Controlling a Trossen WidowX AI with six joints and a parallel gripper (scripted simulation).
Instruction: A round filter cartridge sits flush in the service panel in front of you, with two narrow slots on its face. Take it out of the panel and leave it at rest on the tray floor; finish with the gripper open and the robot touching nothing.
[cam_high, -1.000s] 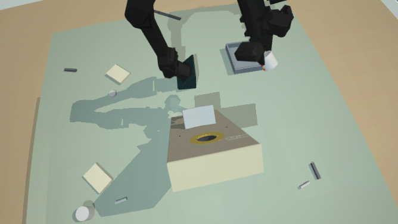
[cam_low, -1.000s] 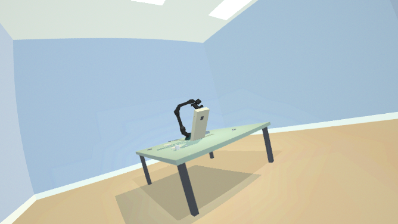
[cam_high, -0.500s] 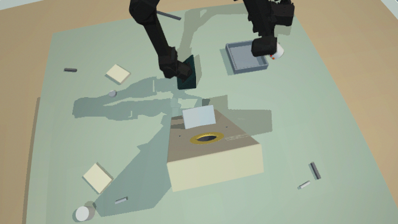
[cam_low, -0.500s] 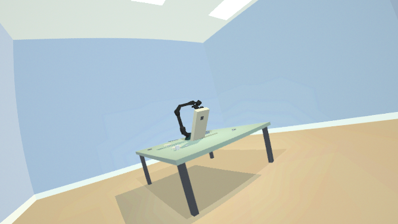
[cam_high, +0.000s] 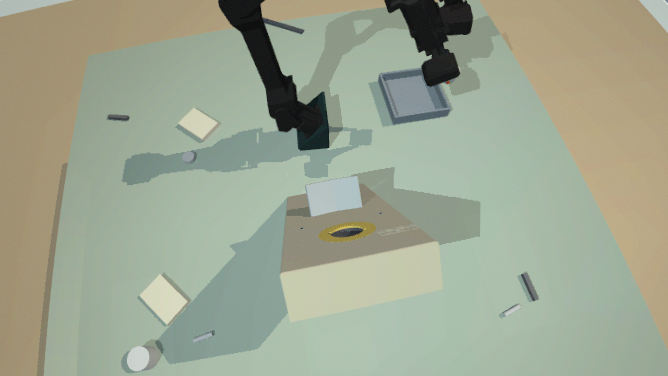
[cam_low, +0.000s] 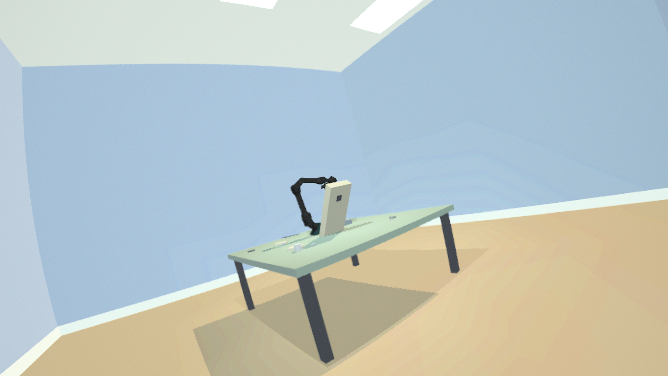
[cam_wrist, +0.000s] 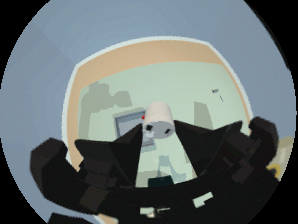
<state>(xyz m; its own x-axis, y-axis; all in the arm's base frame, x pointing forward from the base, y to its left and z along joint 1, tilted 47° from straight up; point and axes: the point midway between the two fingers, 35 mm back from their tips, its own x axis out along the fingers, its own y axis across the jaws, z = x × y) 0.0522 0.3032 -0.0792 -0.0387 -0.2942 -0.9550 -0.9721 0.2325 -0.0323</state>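
Right now my gripper tip is 90 mm past the grey tray and 190 mm above it. From my gripper tip the other things lie so: filter cartridge (right at my gripper tip).
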